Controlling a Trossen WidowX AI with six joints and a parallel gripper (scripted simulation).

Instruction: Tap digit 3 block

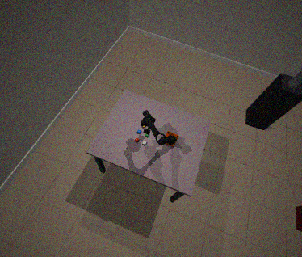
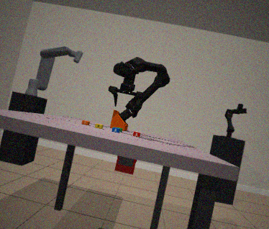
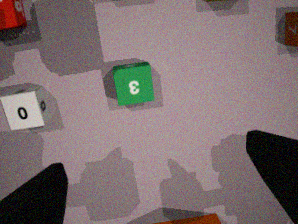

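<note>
My gripper tip is 120 mm above the green block and 10 mm short of it. Also, from my gripper tip: yellow block (120 mm below, 90 mm to the right, 80 mm ahead); blue block (120 mm below, 100 mm ahead, 10 mm to the right); white block (120 mm below, 100 mm to the left, 10 mm ahead).
</note>
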